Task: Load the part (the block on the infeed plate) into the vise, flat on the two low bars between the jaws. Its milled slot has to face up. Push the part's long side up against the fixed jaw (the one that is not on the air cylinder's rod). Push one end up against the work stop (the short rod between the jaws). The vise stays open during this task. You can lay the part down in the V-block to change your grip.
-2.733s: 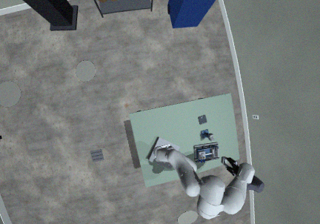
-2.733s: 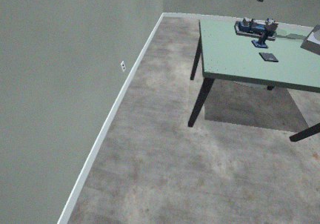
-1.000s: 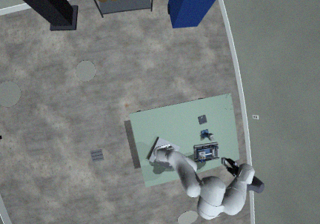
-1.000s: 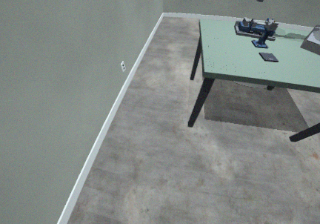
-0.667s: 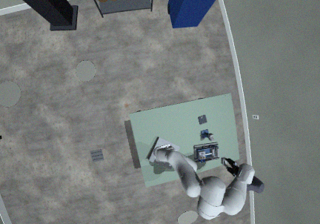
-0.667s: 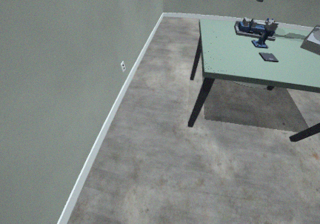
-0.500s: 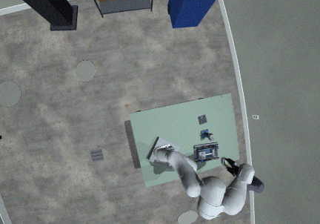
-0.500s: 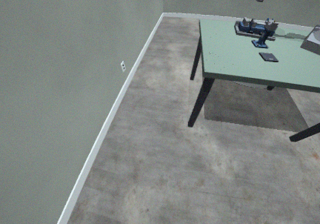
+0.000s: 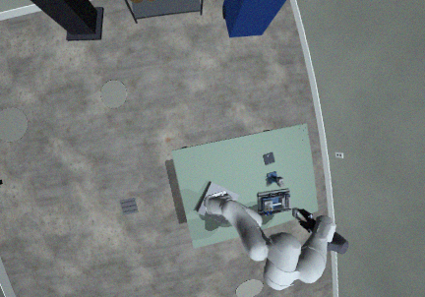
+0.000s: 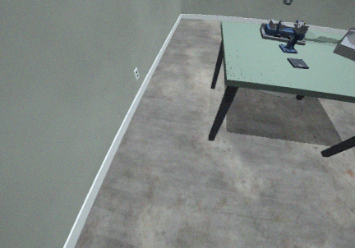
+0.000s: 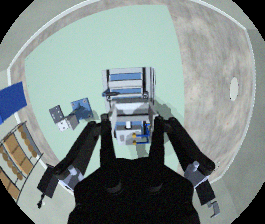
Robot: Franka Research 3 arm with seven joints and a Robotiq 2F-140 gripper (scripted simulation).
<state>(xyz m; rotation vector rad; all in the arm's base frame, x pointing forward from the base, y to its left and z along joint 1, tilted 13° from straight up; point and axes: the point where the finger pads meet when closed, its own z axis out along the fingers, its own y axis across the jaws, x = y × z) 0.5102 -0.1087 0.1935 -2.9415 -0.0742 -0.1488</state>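
My gripper is now 7 cm past the vise, 2 cm to the right of it and 20 cm above it. Also, from my hand: part 2 cm below.
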